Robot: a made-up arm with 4 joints. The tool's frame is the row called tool. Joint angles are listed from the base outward.
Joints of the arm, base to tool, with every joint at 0 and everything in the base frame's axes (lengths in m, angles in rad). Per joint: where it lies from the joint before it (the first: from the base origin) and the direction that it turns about. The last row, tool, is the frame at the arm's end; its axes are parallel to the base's.
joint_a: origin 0.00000 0.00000 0.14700 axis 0 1 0
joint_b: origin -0.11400 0.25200 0.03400 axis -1 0 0
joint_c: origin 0.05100 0.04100 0.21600 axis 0 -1 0
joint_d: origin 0.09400 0.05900 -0.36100 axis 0 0 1
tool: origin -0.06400 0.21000 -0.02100
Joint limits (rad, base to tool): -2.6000..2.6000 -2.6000..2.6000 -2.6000..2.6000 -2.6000..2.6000
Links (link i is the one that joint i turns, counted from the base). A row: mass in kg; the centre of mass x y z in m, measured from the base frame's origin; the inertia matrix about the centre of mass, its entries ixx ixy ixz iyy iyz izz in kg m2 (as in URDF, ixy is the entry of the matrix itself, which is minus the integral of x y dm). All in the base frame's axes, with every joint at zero. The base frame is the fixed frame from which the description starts. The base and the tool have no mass.
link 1: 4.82; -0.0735 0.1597 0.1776; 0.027 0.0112 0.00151 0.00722 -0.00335 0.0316
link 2: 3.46; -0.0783 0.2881 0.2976; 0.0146 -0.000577 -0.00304 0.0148 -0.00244 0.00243
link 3: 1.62; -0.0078 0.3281 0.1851; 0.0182 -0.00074 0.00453 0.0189 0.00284 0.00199
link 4: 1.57; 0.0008 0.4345 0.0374; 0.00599 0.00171 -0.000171 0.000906 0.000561 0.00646
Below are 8 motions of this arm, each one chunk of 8 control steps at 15 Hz.
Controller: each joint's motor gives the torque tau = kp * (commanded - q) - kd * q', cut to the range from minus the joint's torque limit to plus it. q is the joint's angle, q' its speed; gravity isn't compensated. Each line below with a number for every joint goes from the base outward.
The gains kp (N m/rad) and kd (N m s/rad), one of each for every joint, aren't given. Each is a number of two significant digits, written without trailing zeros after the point. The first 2 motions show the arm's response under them.
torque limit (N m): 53 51 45 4.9
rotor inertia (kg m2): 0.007 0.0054 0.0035 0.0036
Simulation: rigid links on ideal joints. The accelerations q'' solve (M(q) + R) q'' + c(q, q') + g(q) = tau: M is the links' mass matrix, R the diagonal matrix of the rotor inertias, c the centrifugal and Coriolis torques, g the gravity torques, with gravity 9.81 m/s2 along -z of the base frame. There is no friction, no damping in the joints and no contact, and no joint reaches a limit. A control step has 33 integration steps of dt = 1/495 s. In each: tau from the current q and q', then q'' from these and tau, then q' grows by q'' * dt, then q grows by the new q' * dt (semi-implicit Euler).
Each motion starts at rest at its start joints. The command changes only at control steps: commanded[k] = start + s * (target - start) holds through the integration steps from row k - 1 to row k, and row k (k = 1, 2, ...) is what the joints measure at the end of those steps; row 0 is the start. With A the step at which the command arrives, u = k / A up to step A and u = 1 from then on. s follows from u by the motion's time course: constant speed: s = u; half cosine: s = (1 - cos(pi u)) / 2; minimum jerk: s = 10 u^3 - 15 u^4 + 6 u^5; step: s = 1 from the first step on.
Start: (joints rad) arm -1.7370 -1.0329 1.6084 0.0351
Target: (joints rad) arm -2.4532 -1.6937 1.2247 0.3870
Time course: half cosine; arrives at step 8
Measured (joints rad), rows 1 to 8:
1: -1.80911 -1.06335 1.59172 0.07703
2: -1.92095 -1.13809 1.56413 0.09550
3: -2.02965 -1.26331 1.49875 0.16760
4: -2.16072 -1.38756 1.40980 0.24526
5: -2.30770 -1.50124 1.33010 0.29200
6: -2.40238 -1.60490 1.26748 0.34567
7: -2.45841 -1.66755 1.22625 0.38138
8: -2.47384 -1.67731 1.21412 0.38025
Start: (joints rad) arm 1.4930 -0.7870 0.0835 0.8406
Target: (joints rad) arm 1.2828 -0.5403 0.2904 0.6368
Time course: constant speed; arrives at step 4
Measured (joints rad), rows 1 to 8:
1: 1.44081 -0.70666 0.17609 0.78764
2: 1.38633 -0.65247 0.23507 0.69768
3: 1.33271 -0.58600 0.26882 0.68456
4: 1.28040 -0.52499 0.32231 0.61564
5: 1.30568 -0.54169 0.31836 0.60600
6: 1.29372 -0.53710 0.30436 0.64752
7: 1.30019 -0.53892 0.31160 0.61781
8: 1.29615 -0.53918 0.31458 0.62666
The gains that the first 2 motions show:
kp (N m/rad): 460 430 330 48
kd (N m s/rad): 2.8 4.4 4.9 0.31
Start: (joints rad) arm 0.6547 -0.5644 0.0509 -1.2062
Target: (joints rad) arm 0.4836 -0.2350 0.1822 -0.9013
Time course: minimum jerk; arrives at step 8
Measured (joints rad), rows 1 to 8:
1: 0.65612 -0.55014 0.06167 -1.23131
2: 0.63247 -0.51999 0.07521 -1.19185
3: 0.59919 -0.45585 0.09156 -1.13514
4: 0.55776 -0.37680 0.12130 -1.06523
5: 0.51834 -0.30330 0.15103 -0.99283
6: 0.49367 -0.24892 0.17088 -0.93878
7: 0.48327 -0.22618 0.18100 -0.91178
8: 0.48457 -0.22540 0.18282 -0.91052

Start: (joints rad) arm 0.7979 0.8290 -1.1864 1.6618
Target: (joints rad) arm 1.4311 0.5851 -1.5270 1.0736
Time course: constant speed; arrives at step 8
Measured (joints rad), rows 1 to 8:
1: 0.87233 0.80850 -1.20368 1.55371
2: 0.98546 0.76648 -1.27313 1.49367
3: 1.07446 0.73210 -1.32683 1.42400
4: 1.13841 0.70796 -1.35329 1.34188
5: 1.21658 0.67916 -1.39192 1.26327
6: 1.31301 0.64208 -1.44691 1.20034
7: 1.40240 0.60765 -1.49752 1.13204
8: 1.47843 0.57913 -1.53688 1.05477

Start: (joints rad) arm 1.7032 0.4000 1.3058 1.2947
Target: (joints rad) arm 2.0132 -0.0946 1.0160 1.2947
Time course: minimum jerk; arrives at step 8
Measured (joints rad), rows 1 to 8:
1: 1.74276 0.38254 1.31474 1.30060
2: 1.77067 0.33208 1.27626 1.30196
3: 1.83429 0.23087 1.23370 1.30743
4: 1.91175 0.11895 1.16498 1.30386
5: 1.98344 0.01296 1.09742 1.29926
6: 2.02351 -0.06336 1.05277 1.29517
7: 2.03734 -0.09756 1.03577 1.29526
8: 2.03445 -0.09825 1.03549 1.29522

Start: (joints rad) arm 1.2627 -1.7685 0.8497 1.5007
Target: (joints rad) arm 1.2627 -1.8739 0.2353 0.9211
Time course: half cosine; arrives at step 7
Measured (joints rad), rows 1 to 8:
1: 1.27953 -1.77819 0.83411 1.48149
2: 1.27148 -1.79046 0.74100 1.37138
3: 1.25880 -1.80722 0.59594 1.23383
4: 1.25973 -1.83001 0.46744 1.10447
5: 1.25991 -1.85466 0.35096 0.98404
6: 1.26339 -1.86947 0.26901 0.92671
7: 1.27108 -1.87543 0.25166 0.91771
8: 1.27657 -1.87641 0.26423 0.92116

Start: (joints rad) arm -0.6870 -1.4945 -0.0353 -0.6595
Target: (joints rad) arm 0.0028 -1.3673 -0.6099 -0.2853
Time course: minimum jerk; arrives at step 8
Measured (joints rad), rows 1 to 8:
1: -0.70003 -1.49438 -0.06194 -0.64094
2: -0.64166 -1.46714 -0.12310 -0.60666
3: -0.50733 -1.44237 -0.20826 -0.54139
4: -0.32796 -1.41766 -0.35143 -0.42055
5: -0.16808 -1.39610 -0.49182 -0.33233
6: -0.05996 -1.38234 -0.57204 -0.30069
7: -0.01839 -1.36879 -0.60586 -0.28556
8: -0.02412 -1.36940 -0.61090 -0.28197

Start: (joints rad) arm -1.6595 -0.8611 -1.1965 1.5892
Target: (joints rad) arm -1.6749 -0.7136 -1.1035 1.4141
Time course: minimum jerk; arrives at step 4
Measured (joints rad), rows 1 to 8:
1: -1.68688 -0.84160 -1.20446 1.54147
2: -1.69115 -0.77374 -1.15092 1.45745
3: -1.69020 -0.71576 -1.11300 1.38801
4: -1.69890 -0.71283 -1.11896 1.42246
5: -1.69356 -0.71294 -1.12007 1.40715
6: -1.68928 -0.71342 -1.12134 1.40491
7: -1.69573 -0.71356 -1.12065 1.41182
8: -1.69529 -0.71289 -1.11779 1.41038

